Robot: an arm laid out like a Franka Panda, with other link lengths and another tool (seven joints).
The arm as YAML. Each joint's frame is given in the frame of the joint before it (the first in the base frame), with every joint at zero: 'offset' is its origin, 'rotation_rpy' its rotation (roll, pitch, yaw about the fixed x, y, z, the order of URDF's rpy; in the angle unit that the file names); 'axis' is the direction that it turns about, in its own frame. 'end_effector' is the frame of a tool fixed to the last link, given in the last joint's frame.
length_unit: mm
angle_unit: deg
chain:
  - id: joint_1
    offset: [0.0, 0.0, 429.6]
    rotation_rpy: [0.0, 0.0, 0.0]
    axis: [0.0, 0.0, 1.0]
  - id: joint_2
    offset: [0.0, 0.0, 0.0]
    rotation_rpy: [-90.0, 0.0, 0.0]
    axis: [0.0, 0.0, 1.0]
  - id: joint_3
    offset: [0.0, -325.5, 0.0]
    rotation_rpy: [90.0, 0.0, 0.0]
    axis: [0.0, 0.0, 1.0]
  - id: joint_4
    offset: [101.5, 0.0, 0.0]
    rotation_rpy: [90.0, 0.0, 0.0]
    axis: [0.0, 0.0, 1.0]
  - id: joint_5
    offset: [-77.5, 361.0, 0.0]
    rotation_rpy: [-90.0, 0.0, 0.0]
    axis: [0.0, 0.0, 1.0]
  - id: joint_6
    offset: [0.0, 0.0, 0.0]
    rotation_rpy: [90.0, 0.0, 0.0]
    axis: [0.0, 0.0, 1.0]
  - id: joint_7
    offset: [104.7, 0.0, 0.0]
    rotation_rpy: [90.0, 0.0, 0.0]
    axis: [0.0, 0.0, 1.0]
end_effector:
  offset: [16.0, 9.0, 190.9]
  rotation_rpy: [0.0, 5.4, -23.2]
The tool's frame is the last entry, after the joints.
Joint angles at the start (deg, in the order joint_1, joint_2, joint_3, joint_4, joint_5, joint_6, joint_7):
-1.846, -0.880, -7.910, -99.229, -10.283, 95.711, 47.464
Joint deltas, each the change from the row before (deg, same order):
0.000, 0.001, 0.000, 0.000, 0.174, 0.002, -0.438
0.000, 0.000, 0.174, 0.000, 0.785, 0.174, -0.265
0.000, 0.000, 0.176, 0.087, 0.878, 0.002, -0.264
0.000, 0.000, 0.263, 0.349, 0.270, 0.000, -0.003
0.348, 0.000, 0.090, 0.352, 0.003, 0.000, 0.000
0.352, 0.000, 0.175, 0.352, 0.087, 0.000, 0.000
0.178, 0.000, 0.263, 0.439, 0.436, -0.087, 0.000
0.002, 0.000, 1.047, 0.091, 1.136, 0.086, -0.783
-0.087, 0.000, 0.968, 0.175, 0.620, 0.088, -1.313
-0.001, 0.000, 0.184, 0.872, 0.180, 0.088, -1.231
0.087, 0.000, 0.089, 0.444, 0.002, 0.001, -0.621
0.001, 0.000, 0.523, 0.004, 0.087, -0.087, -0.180
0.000, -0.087, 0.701, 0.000, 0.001, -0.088, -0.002
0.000, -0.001, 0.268, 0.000, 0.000, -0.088, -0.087
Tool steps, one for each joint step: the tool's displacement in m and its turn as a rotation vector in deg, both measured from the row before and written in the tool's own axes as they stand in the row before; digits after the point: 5 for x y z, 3 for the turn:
-0.00011, -0.00059, 0.00005, 0.197, -0.070, -0.404
-0.00090, -0.00414, -0.00050, 0.817, -0.124, -0.281
-0.00126, -0.00418, -0.00088, 0.864, -0.237, -0.254
0.00013, -0.00318, -0.00319, 0.396, 0.253, -0.148
-0.00004, -0.00407, -0.00354, 0.181, 0.383, -0.368
-0.00042, -0.00515, -0.00368, 0.268, 0.362, -0.440
-0.00060, -0.00523, -0.00402, 0.571, 0.210, -0.280
-0.00395, -0.01336, -0.00239, 1.283, -0.146, -1.583
-0.00226, -0.01050, -0.00268, 0.875, 0.112, -2.032
0.00287, -0.00271, -0.00732, 0.619, 0.853, -1.254
0.00123, -0.00186, -0.00377, 0.223, 0.434, -0.734
-0.00168, -0.00528, -0.00052, 0.135, -0.058, -0.682
-0.00224, -0.00653, -0.00161, 0.090, 0.062, -0.686
-0.00095, -0.00252, -0.00020, 0.012, -0.057, -0.354

